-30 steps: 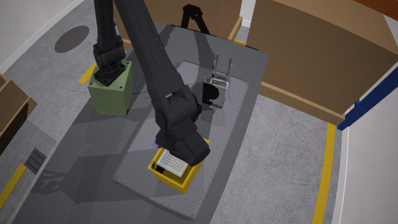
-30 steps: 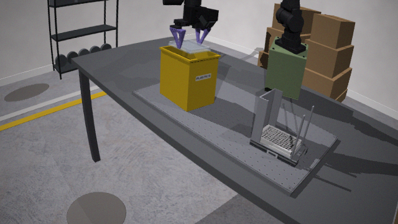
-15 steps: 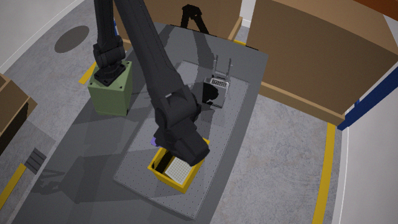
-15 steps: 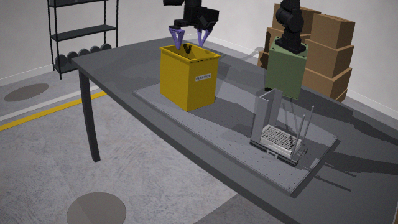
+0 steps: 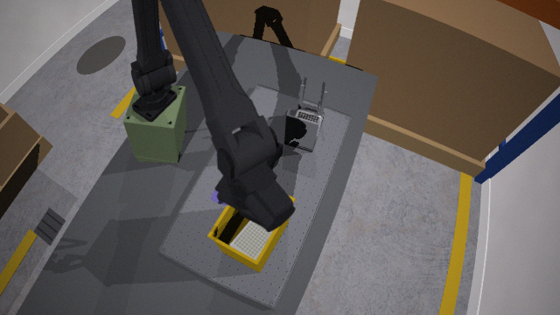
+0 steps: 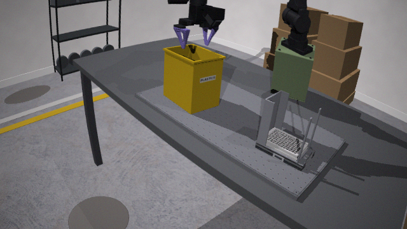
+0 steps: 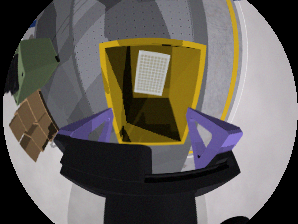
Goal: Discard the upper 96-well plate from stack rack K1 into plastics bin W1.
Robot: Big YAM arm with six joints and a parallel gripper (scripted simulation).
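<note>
My gripper is now 12 cm above the yellow plastics bin W1.
</note>
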